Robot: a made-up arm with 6 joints. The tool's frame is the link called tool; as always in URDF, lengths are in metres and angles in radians. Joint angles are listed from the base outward.
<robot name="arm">
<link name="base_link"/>
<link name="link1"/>
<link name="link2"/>
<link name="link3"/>
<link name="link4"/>
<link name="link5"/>
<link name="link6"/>
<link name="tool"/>
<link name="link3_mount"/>
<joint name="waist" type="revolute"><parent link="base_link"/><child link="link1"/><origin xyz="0.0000 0.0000 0.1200"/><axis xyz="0 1 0"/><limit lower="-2.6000" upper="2.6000"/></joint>
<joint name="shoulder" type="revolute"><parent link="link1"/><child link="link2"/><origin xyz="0.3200 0.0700 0.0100"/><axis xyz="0 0 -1"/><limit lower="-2.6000" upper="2.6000"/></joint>
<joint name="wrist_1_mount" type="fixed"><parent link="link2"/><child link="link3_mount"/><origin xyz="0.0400 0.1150 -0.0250"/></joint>
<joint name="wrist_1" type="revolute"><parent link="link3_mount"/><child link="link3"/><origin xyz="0.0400 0.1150 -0.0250"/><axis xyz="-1 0 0"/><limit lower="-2.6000" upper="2.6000"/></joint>
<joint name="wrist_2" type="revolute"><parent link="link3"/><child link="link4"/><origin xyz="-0.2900 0.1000 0.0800"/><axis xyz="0 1 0"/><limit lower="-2.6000" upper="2.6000"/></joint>
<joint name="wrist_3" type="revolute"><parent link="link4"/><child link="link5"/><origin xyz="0.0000 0.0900 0.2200"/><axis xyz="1 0 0"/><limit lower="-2.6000" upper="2.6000"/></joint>
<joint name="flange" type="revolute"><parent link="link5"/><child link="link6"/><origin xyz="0.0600 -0.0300 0.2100"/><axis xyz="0 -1 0"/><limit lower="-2.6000" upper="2.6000"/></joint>
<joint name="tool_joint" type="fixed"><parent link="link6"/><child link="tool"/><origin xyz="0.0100 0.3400 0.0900"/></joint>
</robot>
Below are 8 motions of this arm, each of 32 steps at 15 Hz.
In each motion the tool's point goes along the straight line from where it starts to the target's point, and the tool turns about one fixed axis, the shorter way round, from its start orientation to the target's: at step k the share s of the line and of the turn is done. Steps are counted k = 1, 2, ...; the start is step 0. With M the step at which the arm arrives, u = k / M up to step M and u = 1 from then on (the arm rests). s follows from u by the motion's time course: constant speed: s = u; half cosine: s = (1 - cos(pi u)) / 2; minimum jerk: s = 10 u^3 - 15 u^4 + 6 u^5.
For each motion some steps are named. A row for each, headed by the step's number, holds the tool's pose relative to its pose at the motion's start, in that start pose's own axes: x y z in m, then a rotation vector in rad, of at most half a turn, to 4 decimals.
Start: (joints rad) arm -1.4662 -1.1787 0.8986 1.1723 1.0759 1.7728
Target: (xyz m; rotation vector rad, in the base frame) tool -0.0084 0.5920 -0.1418 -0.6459 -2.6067 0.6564
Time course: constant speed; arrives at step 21
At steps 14, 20, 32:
14: -0.0764 0.0281 0.0776 0.1323 -0.0680 0.2318
20: -0.1091 0.0401 0.1108 0.1890 -0.0971 0.3312
32: -0.1146 0.0421 0.1164 0.1984 -0.1019 0.3477

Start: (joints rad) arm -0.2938 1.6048 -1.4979 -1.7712 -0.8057 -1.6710
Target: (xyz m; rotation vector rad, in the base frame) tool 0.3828 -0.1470 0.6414 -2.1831 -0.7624 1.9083
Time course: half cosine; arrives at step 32
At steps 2, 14, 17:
2: 0.0046 0.0029 -0.0020 -0.0041 -0.0005 -0.0120
14: 0.1928 0.1228 -0.0839 -0.1700 -0.0211 -0.5040
17: 0.2629 0.1676 -0.1144 -0.2320 -0.0288 -0.6876

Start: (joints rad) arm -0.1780 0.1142 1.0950 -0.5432 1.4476 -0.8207
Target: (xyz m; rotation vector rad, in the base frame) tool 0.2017 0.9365 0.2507 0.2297 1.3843 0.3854
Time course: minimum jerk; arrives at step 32
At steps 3, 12, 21, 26, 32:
3: 0.0019 -0.0006 -0.0002 0.0028 0.0061 -0.0005
12: 0.0715 -0.0238 -0.0088 0.1065 0.2356 -0.0185
21: 0.2012 -0.0670 -0.0247 0.2996 0.6631 -0.0520
26: 0.2472 -0.0823 -0.0304 0.3680 0.8144 -0.0639
32: 0.2598 -0.0866 -0.0319 0.3869 0.8562 -0.0672

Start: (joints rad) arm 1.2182 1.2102 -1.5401 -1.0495 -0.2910 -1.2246
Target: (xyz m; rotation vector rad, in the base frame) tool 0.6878 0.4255 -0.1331 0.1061 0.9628 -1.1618
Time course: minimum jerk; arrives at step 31
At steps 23, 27, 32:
23: 0.1831 0.1267 -0.3213 -0.7094 0.1346 0.1779
27: 0.2026 0.1402 -0.3556 -0.7850 0.1489 0.1969
32: 0.2063 0.1427 -0.3619 -0.7991 0.1516 0.2004

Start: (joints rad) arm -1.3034 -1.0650 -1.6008 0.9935 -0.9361 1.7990
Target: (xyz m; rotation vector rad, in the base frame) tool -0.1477 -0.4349 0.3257 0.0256 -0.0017 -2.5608
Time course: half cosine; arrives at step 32
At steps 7, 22, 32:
7: -0.0307 0.0001 0.0474 0.1463 0.0582 0.1256
22: -0.2104 0.0009 0.3250 1.0024 0.3985 0.8609
32: -0.2705 0.0011 0.4179 1.2887 0.5124 1.1069

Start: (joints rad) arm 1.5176 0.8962 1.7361 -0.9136 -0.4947 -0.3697
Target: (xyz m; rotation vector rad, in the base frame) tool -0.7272 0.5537 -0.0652 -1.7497 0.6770 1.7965
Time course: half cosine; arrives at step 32
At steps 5, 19, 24, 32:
5: -0.0147 0.0086 -0.0099 -0.0123 -0.0202 -0.0061
19: -0.1608 0.0935 -0.1079 -0.1339 -0.2212 -0.0663
24: -0.2128 0.1238 -0.1428 -0.1772 -0.2927 -0.0878
32: -0.2493 0.1450 -0.1673 -0.2076 -0.3429 -0.1028

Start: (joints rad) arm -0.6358 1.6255 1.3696 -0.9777 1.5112 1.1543
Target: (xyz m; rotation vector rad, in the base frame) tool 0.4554 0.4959 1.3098 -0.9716 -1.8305 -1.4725
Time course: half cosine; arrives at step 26
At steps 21, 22, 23, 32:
21: 0.5930 -0.0512 -0.0707 -0.7388 -0.3627 0.0635
22: 0.6133 -0.0530 -0.0731 -0.7641 -0.3751 0.0657
23: 0.6295 -0.0544 -0.0750 -0.7842 -0.3850 0.0674
32: 0.6506 -0.0562 -0.0775 -0.8106 -0.3979 0.0696

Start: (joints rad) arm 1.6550 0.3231 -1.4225 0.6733 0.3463 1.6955
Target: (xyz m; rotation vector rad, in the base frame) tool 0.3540 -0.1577 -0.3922 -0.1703 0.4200 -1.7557
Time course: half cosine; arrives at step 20
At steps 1, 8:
1: 0.0002 -0.0001 -0.0009 -0.0008 -0.0004 -0.0001
8: 0.0123 -0.0074 -0.0491 -0.0457 -0.0200 -0.0058

